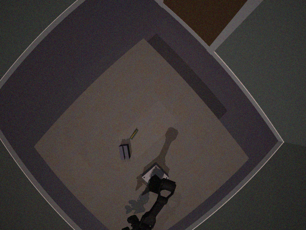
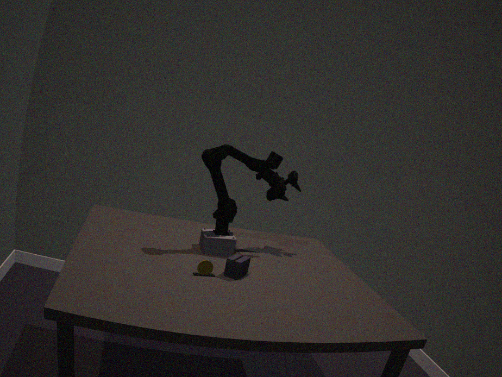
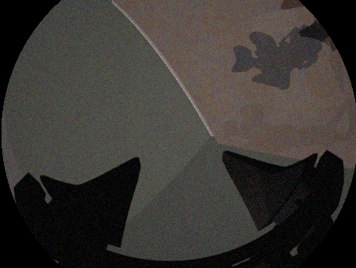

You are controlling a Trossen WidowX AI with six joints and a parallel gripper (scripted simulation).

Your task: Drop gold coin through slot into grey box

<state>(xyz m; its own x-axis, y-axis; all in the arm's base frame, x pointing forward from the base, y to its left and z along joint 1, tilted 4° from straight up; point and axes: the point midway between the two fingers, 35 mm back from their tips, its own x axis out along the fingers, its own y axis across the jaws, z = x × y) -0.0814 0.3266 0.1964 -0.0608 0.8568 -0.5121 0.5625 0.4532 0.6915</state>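
The gold coin lies 470 mm to the right of my gripper tip, 420 mm ahead of it and 250 mm below it.
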